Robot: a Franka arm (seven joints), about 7 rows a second.
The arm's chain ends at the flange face. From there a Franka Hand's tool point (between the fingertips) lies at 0.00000 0.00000 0.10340 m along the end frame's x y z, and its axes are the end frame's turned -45 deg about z.
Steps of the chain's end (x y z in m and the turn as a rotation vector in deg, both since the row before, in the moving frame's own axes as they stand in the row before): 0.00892 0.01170 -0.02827 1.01 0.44 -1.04; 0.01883 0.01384 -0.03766 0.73 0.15 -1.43; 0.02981 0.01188 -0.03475 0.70 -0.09 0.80; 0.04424 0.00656 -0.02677 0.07 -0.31 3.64; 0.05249 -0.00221 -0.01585 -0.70 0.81 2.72; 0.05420 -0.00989 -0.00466 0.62 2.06 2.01
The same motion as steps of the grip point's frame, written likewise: -0.00012 0.01384 -0.02829 0.40 1.03 -1.04; 0.00464 0.02235 -0.03767 0.41 0.62 -1.43; 0.01346 0.02848 -0.03476 0.56 0.43 0.80; 0.02635 0.03543 -0.02677 0.27 -0.17 3.64; 0.03877 0.03748 -0.01587 -1.07 0.08 2.72; 0.04870 0.03323 -0.00473 -1.02 1.90 2.01
